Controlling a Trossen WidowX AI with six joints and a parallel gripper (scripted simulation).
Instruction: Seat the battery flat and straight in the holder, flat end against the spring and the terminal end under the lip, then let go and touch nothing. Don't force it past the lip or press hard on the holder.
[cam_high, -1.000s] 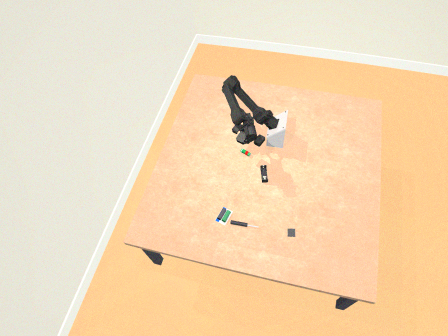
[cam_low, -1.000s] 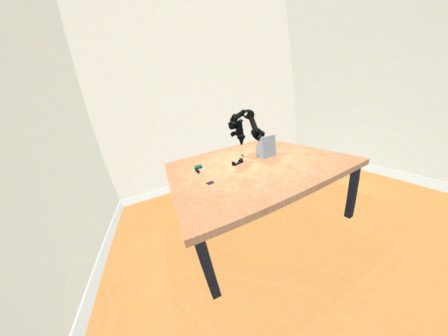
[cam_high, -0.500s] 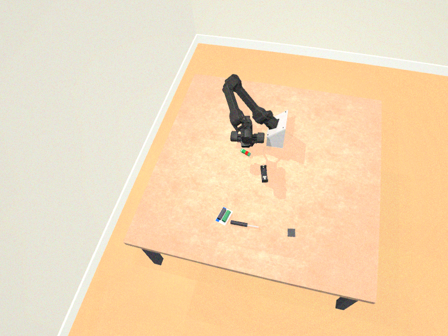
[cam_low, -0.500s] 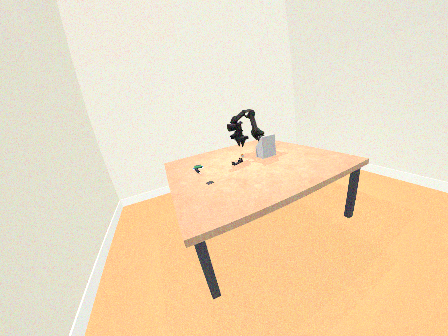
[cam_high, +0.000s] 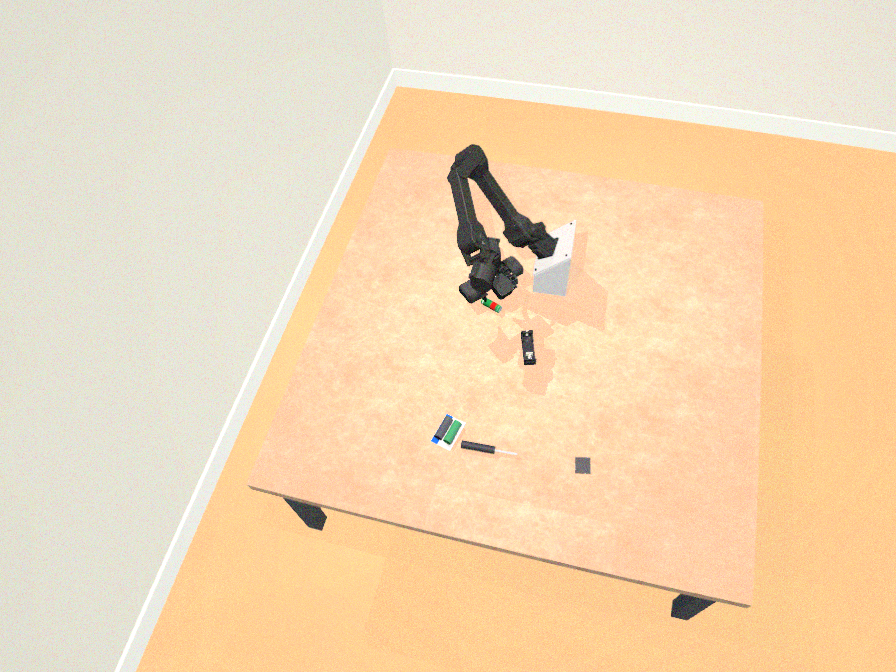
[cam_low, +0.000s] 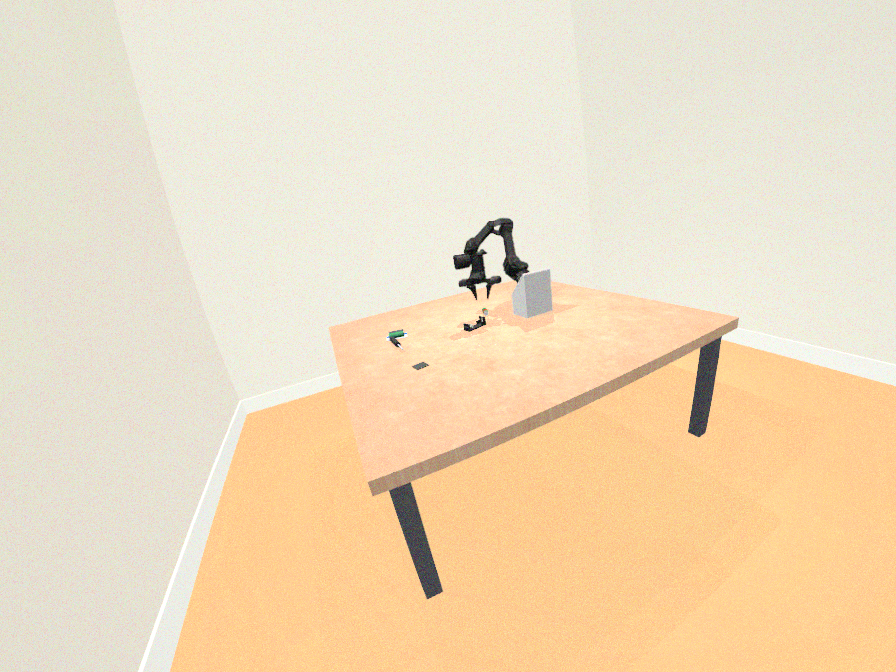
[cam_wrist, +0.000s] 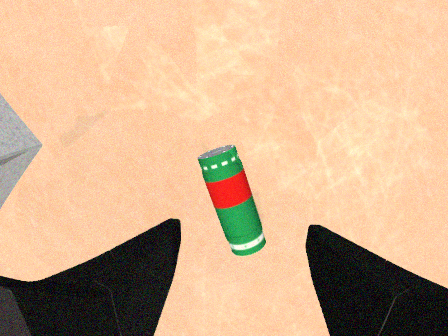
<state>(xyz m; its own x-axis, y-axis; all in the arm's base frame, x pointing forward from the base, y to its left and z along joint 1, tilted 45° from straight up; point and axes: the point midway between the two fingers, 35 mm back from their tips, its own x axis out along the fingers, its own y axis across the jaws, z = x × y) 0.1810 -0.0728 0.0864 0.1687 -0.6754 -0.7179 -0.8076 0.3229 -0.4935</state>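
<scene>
My gripper tip is 6 cm above the battery, 1 cm to the left of it and 1 cm past it. Round my gripper tip: screwdriver 42 cm ahead, 15 cm to the left, 6 cm below; white card 41 cm ahead, 6 cm below, 2 cm to the left.
</scene>
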